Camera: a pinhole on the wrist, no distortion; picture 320 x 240 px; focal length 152.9 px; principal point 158.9 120.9 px. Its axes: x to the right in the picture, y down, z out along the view. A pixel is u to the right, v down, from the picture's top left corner.
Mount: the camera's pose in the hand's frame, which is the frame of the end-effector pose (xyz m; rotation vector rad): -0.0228 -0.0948 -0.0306 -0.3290 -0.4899 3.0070
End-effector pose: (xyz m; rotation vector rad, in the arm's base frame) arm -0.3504 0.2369 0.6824 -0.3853 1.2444 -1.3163
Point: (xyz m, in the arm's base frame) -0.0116 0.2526 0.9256
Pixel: 199.5 45.5
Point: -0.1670 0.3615 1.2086
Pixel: 251.5 155.6
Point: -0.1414 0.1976 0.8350
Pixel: 165.1 30.4
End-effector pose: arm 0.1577 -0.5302 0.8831 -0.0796 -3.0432 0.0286
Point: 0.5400 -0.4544 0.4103
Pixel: 265.8 13.1
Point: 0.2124 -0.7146 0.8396
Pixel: 189.9 210.2
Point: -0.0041 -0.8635 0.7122
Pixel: 24.6 215.3
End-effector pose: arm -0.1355 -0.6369 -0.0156 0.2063 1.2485 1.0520
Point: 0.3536 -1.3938 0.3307
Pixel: outside the picture
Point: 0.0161 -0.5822 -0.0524
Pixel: 32.6 32.6
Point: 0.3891 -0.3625 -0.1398
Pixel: 31.9 97.1
